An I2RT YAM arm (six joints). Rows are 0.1 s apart.
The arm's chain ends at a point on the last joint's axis. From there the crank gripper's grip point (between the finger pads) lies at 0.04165 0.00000 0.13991 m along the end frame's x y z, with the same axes.
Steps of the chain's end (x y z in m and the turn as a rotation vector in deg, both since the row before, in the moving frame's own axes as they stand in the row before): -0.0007, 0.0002, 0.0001, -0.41, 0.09, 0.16; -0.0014, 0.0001, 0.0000, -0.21, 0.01, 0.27; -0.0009, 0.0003, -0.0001, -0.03, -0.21, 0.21; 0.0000, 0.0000, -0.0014, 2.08, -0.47, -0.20; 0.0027, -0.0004, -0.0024, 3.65, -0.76, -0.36; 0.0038, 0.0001, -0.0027, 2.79, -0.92, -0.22; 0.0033, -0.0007, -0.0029, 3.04, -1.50, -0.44; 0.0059, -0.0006, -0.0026, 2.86, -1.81, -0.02
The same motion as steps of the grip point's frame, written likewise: -0.0005, 0.0013, 0.0000, -0.41, 0.09, 0.16; -0.0014, 0.0008, 0.0000, -0.21, 0.01, 0.27; -0.0014, 0.0005, 0.0001, -0.03, -0.21, 0.21; -0.0012, -0.0052, -0.0012, 2.08, -0.47, -0.20; 0.0008, -0.0096, -0.0022, 3.65, -0.76, -0.36; 0.0015, -0.0069, -0.0022, 2.79, -0.92, -0.22; -0.0004, -0.0085, -0.0021, 3.04, -1.50, -0.44; 0.0015, -0.0076, -0.0015, 2.86, -1.81, -0.02
